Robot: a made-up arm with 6 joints. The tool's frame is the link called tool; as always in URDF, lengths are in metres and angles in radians. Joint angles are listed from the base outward.
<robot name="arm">
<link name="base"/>
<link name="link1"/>
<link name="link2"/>
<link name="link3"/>
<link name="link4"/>
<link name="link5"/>
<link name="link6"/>
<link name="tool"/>
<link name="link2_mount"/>
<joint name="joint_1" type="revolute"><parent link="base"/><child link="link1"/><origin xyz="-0.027 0.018 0.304" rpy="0 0 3.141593"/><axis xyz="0 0 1"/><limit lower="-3.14" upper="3.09"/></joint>
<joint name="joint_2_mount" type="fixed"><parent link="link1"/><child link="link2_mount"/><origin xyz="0.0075 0.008 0.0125" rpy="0 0 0"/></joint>
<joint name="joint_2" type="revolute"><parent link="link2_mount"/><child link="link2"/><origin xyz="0.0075 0.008 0.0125" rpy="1.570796 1.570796 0"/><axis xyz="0 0 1"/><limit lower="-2.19" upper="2.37"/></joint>
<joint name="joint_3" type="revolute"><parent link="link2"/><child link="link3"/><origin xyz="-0.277 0.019 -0.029" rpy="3.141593 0 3.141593"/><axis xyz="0 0 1"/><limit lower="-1.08" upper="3.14"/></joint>
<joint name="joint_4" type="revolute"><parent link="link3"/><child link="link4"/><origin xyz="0.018 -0.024 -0.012" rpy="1.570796 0 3.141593"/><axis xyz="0 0 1"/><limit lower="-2.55" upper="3.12"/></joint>
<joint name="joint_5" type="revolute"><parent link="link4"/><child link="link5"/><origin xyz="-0.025 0.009 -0.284" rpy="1.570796 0 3.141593"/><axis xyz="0 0 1"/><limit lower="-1.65" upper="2.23"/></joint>
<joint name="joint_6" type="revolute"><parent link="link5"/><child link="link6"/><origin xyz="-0.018 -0.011 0.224" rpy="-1.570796 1.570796 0"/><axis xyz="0 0 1"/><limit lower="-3.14" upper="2.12"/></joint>
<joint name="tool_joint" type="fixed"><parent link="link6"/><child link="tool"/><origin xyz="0.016 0.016 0.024" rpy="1.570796 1.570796 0"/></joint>
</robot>
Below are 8 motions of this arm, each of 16 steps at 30 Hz.
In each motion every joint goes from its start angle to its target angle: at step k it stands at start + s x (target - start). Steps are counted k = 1, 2, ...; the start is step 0. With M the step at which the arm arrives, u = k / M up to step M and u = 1 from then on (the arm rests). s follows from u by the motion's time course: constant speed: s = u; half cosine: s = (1 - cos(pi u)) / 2; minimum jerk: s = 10 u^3 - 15 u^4 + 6 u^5.
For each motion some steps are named. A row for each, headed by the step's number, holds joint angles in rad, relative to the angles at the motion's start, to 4 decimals.
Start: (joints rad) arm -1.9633 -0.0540 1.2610 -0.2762 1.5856 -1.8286
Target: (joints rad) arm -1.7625 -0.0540 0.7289 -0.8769 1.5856 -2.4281
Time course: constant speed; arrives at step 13
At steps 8, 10, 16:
8: 0.1236 0.0000 -0.3274 -0.3697 0.0000 -0.3689
10: 0.1545 0.0000 -0.4093 -0.4621 0.0000 -0.4612
16: 0.2008 0.0000 -0.5321 -0.6007 0.0000 -0.5995

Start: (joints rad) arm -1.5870 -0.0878 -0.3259 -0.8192 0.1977 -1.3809
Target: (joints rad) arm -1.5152 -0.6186 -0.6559 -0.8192 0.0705 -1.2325
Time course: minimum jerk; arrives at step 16
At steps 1, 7, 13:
1: 0.0002 -0.0012 -0.0007 0.0000 -0.0003 0.0003
7: 0.0276 -0.2038 -0.1267 0.0000 -0.0488 0.0570
13: 0.0683 -0.5049 -0.3139 0.0000 -0.1210 0.1412

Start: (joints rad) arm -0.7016 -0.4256 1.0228 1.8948 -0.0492 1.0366
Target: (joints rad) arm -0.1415 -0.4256 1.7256 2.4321 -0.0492 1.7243
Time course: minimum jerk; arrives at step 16
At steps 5, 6, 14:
5: 0.1008 0.0000 0.1265 0.0967 0.0000 0.1238
6: 0.1541 0.0000 0.1934 0.1479 0.0000 0.1893
14: 0.5511 0.0000 0.6915 0.5287 0.0000 0.6767

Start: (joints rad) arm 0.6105 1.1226 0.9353 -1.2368 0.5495 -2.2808
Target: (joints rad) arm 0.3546 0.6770 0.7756 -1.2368 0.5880 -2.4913
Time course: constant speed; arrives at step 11
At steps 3, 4, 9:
3: -0.0698 -0.1215 -0.0436 0.0000 0.0105 -0.0574
4: -0.0931 -0.1620 -0.0581 0.0000 0.0140 -0.0765
9: -0.2094 -0.3646 -0.1307 0.0000 0.0315 -0.1722

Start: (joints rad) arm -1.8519 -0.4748 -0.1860 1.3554 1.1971 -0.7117
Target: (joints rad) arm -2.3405 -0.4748 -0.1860 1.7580 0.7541 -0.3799
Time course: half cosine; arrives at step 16
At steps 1, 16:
1: -0.0047 0.0000 0.0000 0.0039 -0.0043 0.0032
16: -0.4886 0.0000 0.0000 0.4026 -0.4430 0.3318

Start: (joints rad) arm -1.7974 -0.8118 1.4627 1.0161 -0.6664 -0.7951
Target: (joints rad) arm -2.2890 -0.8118 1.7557 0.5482 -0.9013 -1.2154
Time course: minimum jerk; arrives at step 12
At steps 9, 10, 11, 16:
9: -0.4407 0.0000 0.2627 -0.4195 -0.2106 -0.3768
10: -0.4742 0.0000 0.2826 -0.4513 -0.2266 -0.4054
11: -0.4891 0.0000 0.2915 -0.4655 -0.2337 -0.4182
16: -0.4916 0.0000 0.2930 -0.4679 -0.2349 -0.4203

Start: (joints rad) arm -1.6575 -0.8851 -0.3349 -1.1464 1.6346 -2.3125
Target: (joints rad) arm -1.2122 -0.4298 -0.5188 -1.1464 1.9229 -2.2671
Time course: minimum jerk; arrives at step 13
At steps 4, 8, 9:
4: 0.0772 0.0790 -0.0319 0.0000 0.0500 0.0079
8: 0.3156 0.3227 -0.1303 0.0000 0.2043 0.0322
9: 0.3681 0.3763 -0.1520 0.0000 0.2383 0.0375

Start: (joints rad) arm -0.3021 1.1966 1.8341 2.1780 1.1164 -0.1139
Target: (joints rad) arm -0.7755 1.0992 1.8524 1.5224 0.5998 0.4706
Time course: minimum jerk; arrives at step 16
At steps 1, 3, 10, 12, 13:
1: -0.0011 -0.0002 0.0000 -0.0015 -0.0011 0.0013
3: -0.0231 -0.0048 0.0009 -0.0320 -0.0252 0.0285
10: -0.3431 -0.0706 0.0133 -0.4752 -0.3744 0.4236
12: -0.4244 -0.0873 0.0164 -0.5877 -0.4631 0.5240
13: -0.4503 -0.0926 0.0174 -0.6236 -0.4914 0.5560

